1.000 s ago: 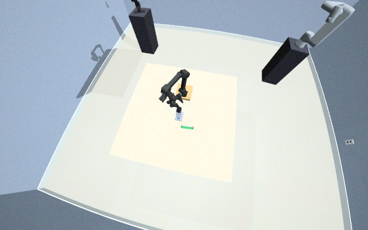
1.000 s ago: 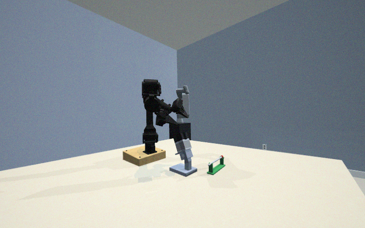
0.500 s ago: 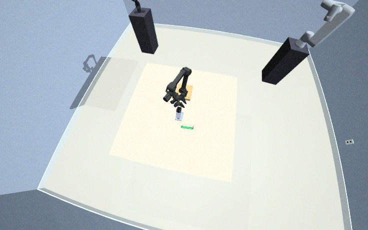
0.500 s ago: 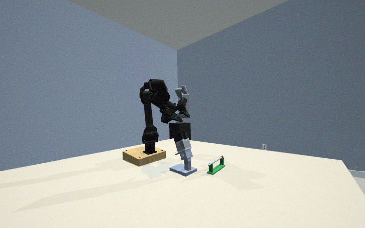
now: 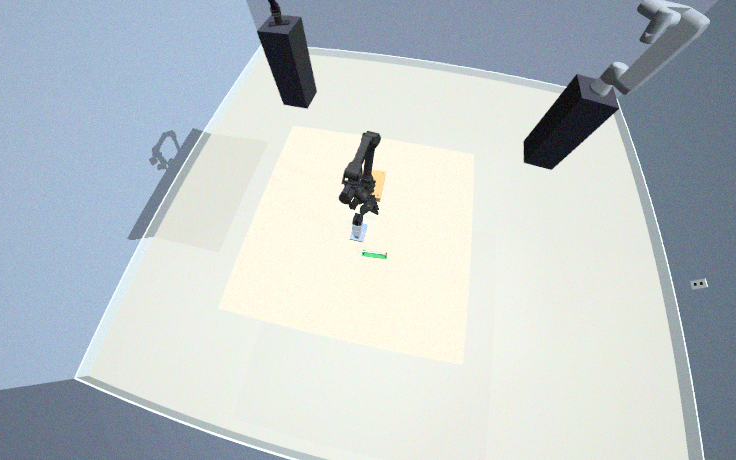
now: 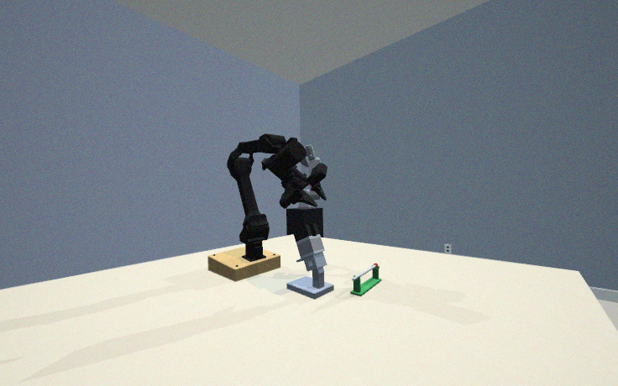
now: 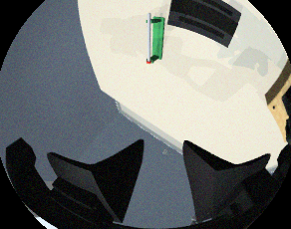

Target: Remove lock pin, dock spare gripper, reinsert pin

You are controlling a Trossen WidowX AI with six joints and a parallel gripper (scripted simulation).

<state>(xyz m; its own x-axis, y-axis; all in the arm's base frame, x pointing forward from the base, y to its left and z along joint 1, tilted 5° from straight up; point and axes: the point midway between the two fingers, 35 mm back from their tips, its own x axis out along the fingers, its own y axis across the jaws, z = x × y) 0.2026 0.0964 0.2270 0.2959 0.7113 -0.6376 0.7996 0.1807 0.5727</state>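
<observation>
Right now my gripper tip is 15 cm short of the green cradle, 3 cm to the right of it and 22 cm above it. Round my gripper tip: grey mount: 5 cm ahead, 10 cm to the right, 19 cm below; then spare gripper: 4 cm ahead, 10 cm to the right, 12 cm below.
</observation>
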